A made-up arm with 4 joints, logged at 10 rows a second.
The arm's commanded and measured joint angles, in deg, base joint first. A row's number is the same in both.
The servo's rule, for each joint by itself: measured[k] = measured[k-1] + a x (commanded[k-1-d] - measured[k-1]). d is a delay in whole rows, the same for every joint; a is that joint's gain. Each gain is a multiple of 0.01, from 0.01 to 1. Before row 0 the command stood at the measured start. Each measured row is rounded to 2 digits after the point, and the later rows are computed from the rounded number. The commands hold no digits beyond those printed.
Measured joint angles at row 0: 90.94 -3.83 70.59 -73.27
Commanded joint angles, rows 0 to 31: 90.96 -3.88 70.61 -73.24; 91.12 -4.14 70.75 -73.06; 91.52 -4.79 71.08 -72.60; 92.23 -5.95 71.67 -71.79; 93.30 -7.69 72.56 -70.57; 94.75 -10.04 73.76 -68.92; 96.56 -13.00 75.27 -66.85; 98.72 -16.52 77.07 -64.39; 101.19 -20.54 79.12 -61.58; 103.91 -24.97 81.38 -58.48; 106.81 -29.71 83.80 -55.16; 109.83 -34.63 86.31 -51.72; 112.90 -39.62 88.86 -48.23; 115.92 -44.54 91.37 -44.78; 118.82 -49.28 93.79 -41.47; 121.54 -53.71 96.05 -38.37; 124.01 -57.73 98.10 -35.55; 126.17 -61.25 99.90 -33.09; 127.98 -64.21 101.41 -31.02; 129.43 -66.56 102.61 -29.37; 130.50 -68.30 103.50 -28.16; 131.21 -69.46 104.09 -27.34; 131.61 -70.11 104.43 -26.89; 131.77 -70.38 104.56 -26.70; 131.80 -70.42 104.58 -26.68; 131.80 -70.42 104.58 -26.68; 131.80 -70.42 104.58 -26.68; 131.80 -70.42 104.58 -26.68; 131.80 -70.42 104.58 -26.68; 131.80 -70.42 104.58 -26.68; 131.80 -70.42 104.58 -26.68; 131.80 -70.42 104.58 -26.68
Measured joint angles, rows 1 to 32: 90.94 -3.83 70.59 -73.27; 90.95 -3.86 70.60 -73.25; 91.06 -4.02 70.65 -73.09; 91.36 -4.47 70.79 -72.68; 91.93 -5.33 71.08 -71.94; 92.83 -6.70 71.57 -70.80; 94.10 -8.64 72.29 -69.24; 95.72 -11.17 73.27 -67.26; 97.70 -14.27 74.52 -64.88; 100.00 -17.91 76.04 -62.14; 102.58 -22.00 77.80 -59.10; 105.37 -26.47 79.78 -55.83; 108.31 -31.20 81.93 -52.42; 111.34 -36.08 84.22 -48.94; 114.36 -40.99 86.58 -45.49; 117.30 -45.80 88.96 -42.15; 120.10 -50.39 91.30 -39.01; 122.68 -54.65 93.54 -36.14; 124.98 -58.48 95.64 -33.61; 126.96 -61.80 97.54 -31.46; 128.59 -64.56 99.21 -29.73; 129.85 -66.73 100.63 -28.43; 130.75 -68.31 101.77 -27.53; 131.32 -69.35 102.65 -27.00; 131.62 -69.95 103.28 -26.75; 131.74 -70.22 103.71 -26.69; 131.78 -70.34 104.00 -26.68; 131.79 -70.39 104.19 -26.68; 131.80 -70.41 104.32 -26.68; 131.80 -70.42 104.41 -26.68; 131.80 -70.42 104.47 -26.68; 131.80 -70.42 104.51 -26.68
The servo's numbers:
d 1
a 0.66 0.58 0.33 0.83

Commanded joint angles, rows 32 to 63: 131.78 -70.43 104.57 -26.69; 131.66 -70.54 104.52 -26.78; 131.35 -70.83 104.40 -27.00; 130.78 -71.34 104.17 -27.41; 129.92 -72.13 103.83 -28.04; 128.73 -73.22 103.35 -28.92; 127.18 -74.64 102.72 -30.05; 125.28 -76.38 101.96 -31.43; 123.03 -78.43 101.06 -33.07; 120.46 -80.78 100.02 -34.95; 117.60 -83.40 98.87 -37.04; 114.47 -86.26 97.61 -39.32; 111.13 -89.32 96.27 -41.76; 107.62 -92.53 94.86 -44.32; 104.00 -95.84 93.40 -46.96; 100.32 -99.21 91.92 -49.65; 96.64 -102.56 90.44 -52.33; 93.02 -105.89 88.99 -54.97; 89.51 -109.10 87.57 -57.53; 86.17 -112.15 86.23 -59.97; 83.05 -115.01 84.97 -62.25; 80.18 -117.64 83.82 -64.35; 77.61 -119.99 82.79 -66.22; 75.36 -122.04 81.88 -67.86; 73.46 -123.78 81.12 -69.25; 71.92 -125.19 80.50 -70.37; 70.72 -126.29 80.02 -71.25; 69.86 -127.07 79.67 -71.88; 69.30 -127.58 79.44 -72.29; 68.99 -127.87 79.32 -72.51; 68.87 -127.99 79.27 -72.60; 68.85 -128.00 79.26 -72.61
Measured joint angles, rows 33 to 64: 131.80 -70.42 104.53 -26.68; 131.79 -70.43 104.54 -26.69; 131.70 -70.49 104.53 -26.76; 131.47 -70.69 104.49 -26.96; 131.01 -71.07 104.38 -27.33; 130.29 -71.68 104.20 -27.92; 129.26 -72.57 103.92 -28.75; 127.89 -73.77 103.52 -29.83; 126.17 -75.28 103.01 -31.16; 124.10 -77.11 102.37 -32.75; 121.70 -79.24 101.59 -34.58; 118.99 -81.65 100.69 -36.62; 116.01 -84.32 99.67 -38.86; 112.79 -87.22 98.55 -41.27; 109.38 -90.30 97.33 -43.80; 105.83 -93.51 96.03 -46.42; 102.19 -96.82 94.67 -49.10; 98.53 -100.15 93.27 -51.78; 94.89 -103.48 91.86 -54.43; 91.34 -106.74 90.44 -57.00; 87.93 -109.88 89.05 -59.47; 84.71 -112.86 87.70 -61.78; 81.72 -115.63 86.42 -63.91; 79.01 -118.16 85.22 -65.83; 76.60 -120.41 84.12 -67.51; 74.53 -122.36 83.13 -68.95; 72.81 -124.00 82.26 -70.13; 71.43 -125.33 81.52 -71.06; 70.39 -126.34 80.91 -71.74; 69.67 -127.06 80.42 -72.20; 69.22 -127.53 80.06 -72.46; 68.99 -127.80 79.80 -72.58
